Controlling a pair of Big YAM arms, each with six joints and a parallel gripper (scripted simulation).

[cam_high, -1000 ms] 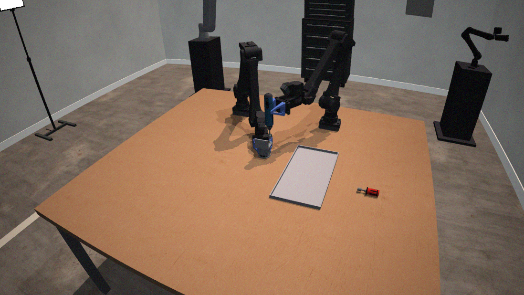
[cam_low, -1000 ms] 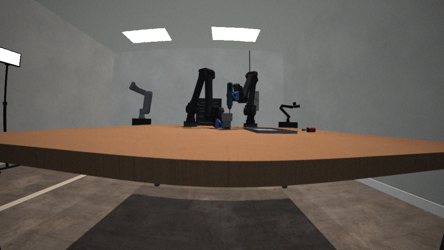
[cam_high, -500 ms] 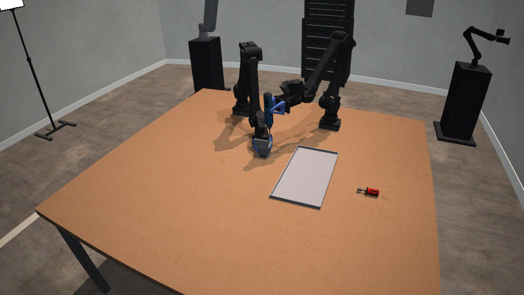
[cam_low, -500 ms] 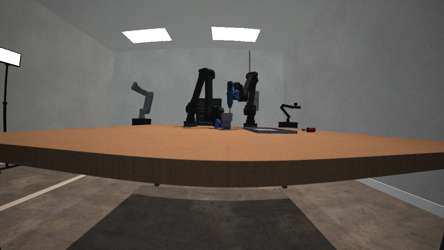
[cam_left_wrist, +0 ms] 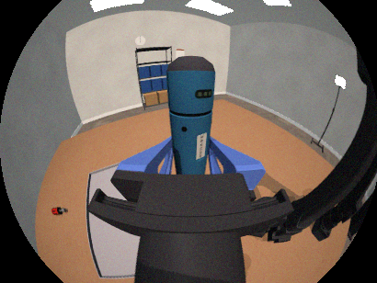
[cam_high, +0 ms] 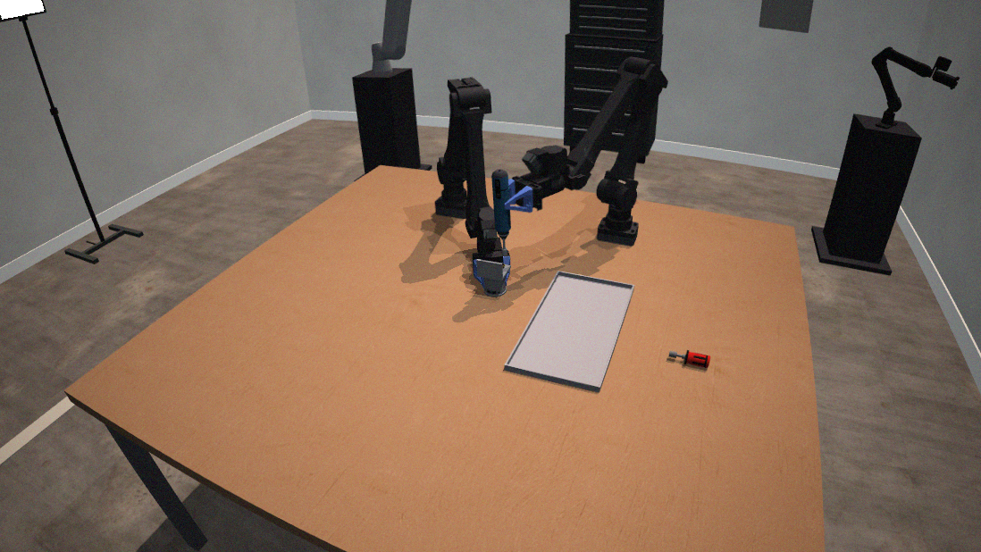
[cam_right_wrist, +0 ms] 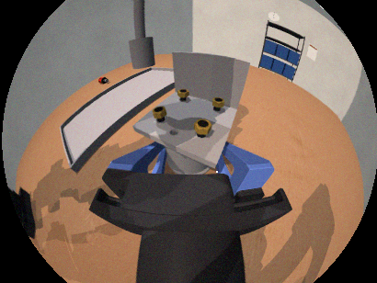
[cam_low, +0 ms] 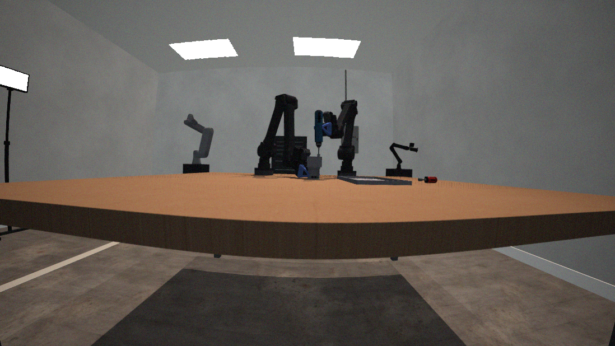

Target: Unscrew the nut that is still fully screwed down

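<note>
The joint module is 10 mm above my right hand. The rest, counted from my right hand: flat grey tray (80 mm ahead, 250 mm to the left, 20 mm below); red-handled tool (130 mm ahead, 540 mm to the left, 10 mm below); grey bracket (50 mm above).
</note>
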